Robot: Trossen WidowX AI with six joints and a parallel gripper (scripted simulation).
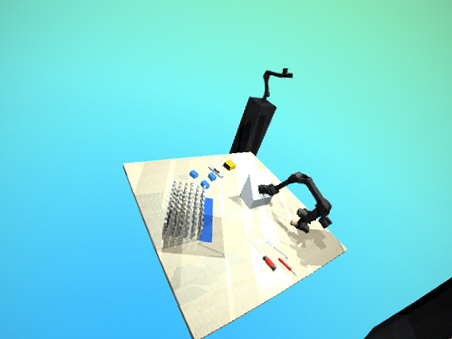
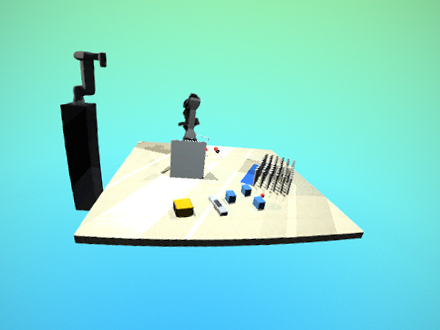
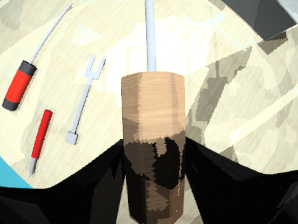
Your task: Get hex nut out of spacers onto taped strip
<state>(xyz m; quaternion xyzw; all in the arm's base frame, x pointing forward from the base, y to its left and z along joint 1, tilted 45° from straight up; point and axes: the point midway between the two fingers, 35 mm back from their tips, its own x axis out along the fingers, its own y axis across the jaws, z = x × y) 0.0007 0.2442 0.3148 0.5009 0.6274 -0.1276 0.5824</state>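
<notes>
Now: the wooden-handled tool 7 cm ahead of my gripper tip, 8 cm to the right of it and 1 cm above it. Round my gripper tip: grey forked tool 12 cm ahead, 4 cm to the left, 16 cm below; then blue taped strip 45 cm ahead, 36 cm to the right, 16 cm below; then red tool 14 cm ahead, 19 cm to the left, 15 cm below.
</notes>
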